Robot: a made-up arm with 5 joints.
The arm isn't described. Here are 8 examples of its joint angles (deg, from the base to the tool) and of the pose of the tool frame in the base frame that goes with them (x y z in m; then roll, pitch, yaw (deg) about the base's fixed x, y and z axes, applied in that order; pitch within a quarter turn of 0, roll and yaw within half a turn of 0).
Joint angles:
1: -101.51 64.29 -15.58 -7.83 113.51
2: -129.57 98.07 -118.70 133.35 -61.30
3: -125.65 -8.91 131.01 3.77 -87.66
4: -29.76 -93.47 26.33 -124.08 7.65
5: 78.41 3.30 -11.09 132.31 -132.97
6: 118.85 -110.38 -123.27 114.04 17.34
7: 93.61 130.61 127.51 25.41 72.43
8: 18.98 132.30 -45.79 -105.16 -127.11
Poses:
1: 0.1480 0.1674 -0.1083 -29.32 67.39 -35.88
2: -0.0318 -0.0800 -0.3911 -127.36 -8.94 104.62
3: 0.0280 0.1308 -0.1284 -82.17 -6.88 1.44
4: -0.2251 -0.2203 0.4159 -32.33 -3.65 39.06
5: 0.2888 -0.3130 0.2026 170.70 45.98 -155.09
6: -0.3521 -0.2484 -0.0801 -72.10 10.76 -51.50
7: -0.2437 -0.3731 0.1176 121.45 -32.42 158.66
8: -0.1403 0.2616 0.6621 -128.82 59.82 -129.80
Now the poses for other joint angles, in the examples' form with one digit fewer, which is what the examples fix.
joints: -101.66 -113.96 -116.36 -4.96 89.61
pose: -0.283 0.506 -0.104 80.3 -63.1 166.6
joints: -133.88 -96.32 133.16 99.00 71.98
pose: -0.103 0.440 -0.228 134.3 -26.2 -39.9
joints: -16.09 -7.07 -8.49 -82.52 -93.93
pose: 0.176 -0.089 0.493 -99.4 23.9 74.1
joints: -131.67 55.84 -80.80 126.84 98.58
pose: 0.281 0.016 -0.285 -23.0 5.8 103.4
